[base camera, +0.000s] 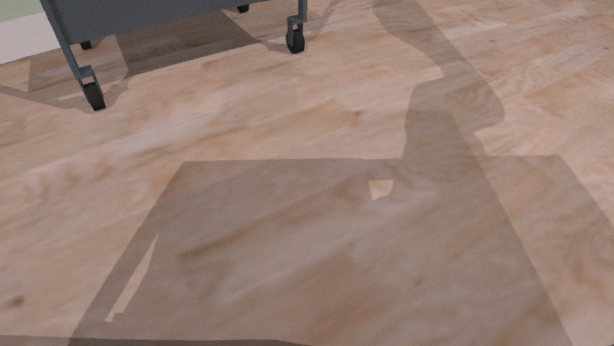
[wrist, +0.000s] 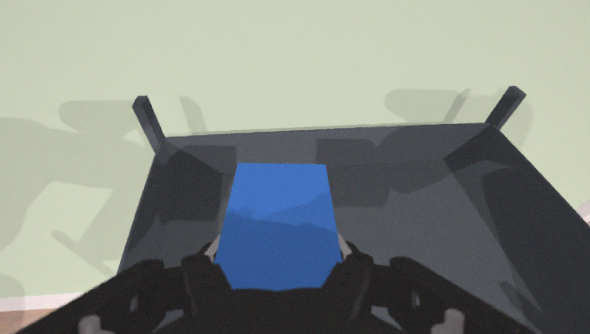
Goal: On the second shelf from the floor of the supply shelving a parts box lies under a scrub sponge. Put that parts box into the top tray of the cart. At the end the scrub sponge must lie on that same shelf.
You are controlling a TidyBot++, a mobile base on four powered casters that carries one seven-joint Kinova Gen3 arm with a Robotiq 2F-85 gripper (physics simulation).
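Places are measured from the arm's base along level axes (x ahead, y left, z up), in centimetres.
Pixels of known places: gripper, fingertip midpoint: point(wrist: 280, 249).
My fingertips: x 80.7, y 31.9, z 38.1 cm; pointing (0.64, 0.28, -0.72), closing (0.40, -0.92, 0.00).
Behind a point stands the place of what it marks.
The blue parts box point(wrist: 280, 215) {x 81.2, y 32.1, z 41.3 cm} is held between the fingertips of my gripper point(wrist: 280, 249) {x 80.7, y 31.9, z 38.1 cm} in the wrist view. My gripper is shut on it. The box is over the dark grey top tray of the cart point(wrist: 400, 141) {x 104.0, y 24.4, z 30.8 cm}; whether it touches the tray floor I cannot tell. In the base camera view the lower part of the cart point(base camera: 165, 19) {x 68.4, y 21.1, z -26.3 cm} shows at the upper left. The scrub sponge and the supply shelving do not show in either view.
Two corner posts point(wrist: 149, 120) {x 89.0, y 50.7, z 36.4 cm} point(wrist: 506, 106) {x 110.0, y 13.2, z 36.2 cm} rise at the tray's far corners, close to the pale green wall point(wrist: 300, 60) {x 102.4, y 38.9, z 39.6 cm}. In the base camera view, black casters point(base camera: 94, 96) {x 60.4, y 34.4, z -36.1 cm} point(base camera: 295, 41) {x 80.4, y -1.4, z -36.3 cm} stand on the wooden floor point(base camera: 250, 125) {x 55.4, y 6.7, z -39.6 cm}. Shadows fall across the floor.
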